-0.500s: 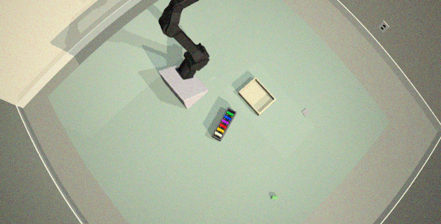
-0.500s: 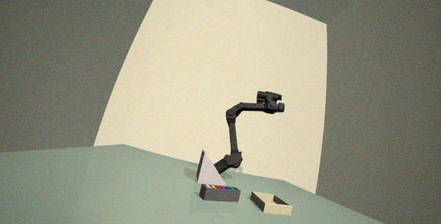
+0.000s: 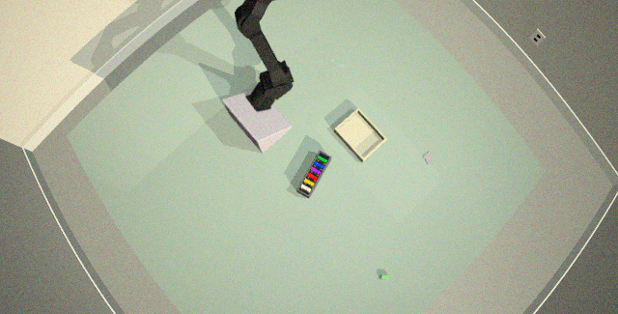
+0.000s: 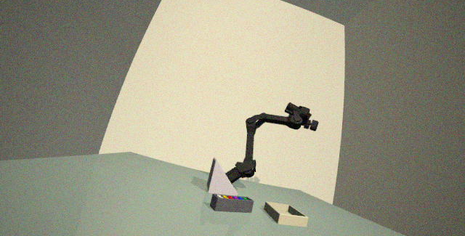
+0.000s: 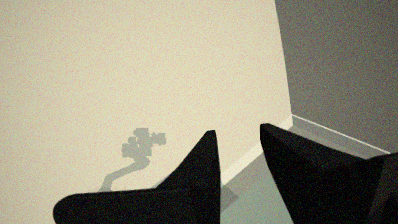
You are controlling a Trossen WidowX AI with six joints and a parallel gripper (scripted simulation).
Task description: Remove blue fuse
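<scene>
Right now my gripper tip is 480 mm short of the blue fuse, 410 mm above it and 400 mm to the left of it. Round my gripper tip: green fuse: 470 mm ahead, 410 mm below, 380 mm to the right; then beige tray: 480 mm ahead, 430 mm below, 240 mm to the right; then purple fuse: 490 mm ahead, 410 mm to the right, 410 mm below.
</scene>
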